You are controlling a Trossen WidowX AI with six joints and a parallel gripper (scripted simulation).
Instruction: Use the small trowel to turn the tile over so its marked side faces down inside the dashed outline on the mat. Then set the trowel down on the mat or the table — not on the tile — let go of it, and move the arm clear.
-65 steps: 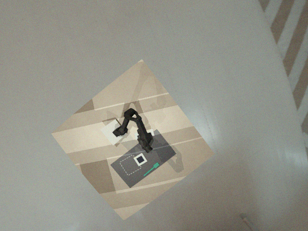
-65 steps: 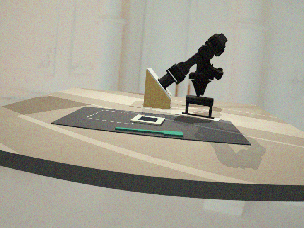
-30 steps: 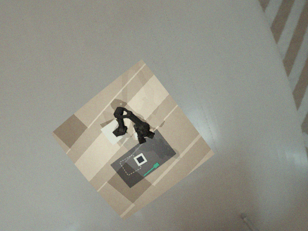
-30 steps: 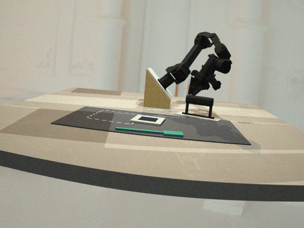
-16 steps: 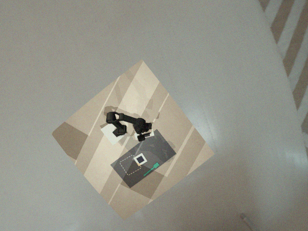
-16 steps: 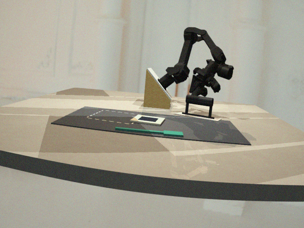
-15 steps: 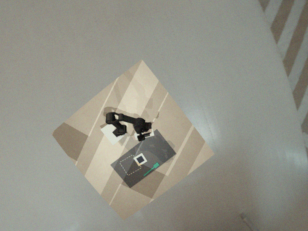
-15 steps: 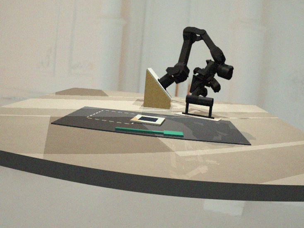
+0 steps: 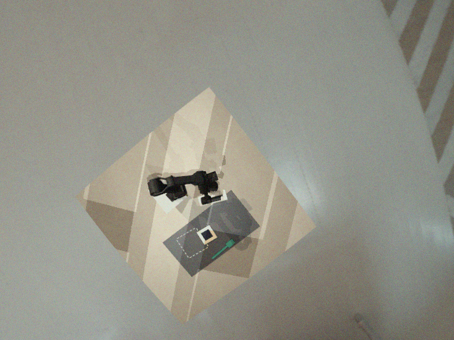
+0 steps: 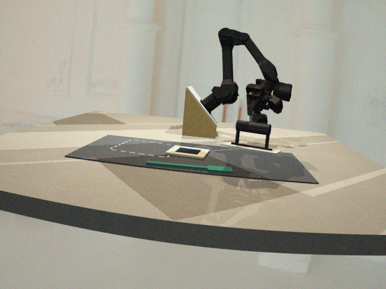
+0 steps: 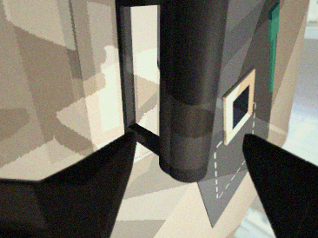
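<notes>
The grey mat lies 23 cm ahead of my gripper tip, 18 cm to the right of it and 11 cm below it. Also, from my gripper tip: pale tile (20 cm to the right, 20 cm ahead, 8 cm below); then green flat tool (37 cm ahead, 17 cm to the right, 8 cm below).
</notes>
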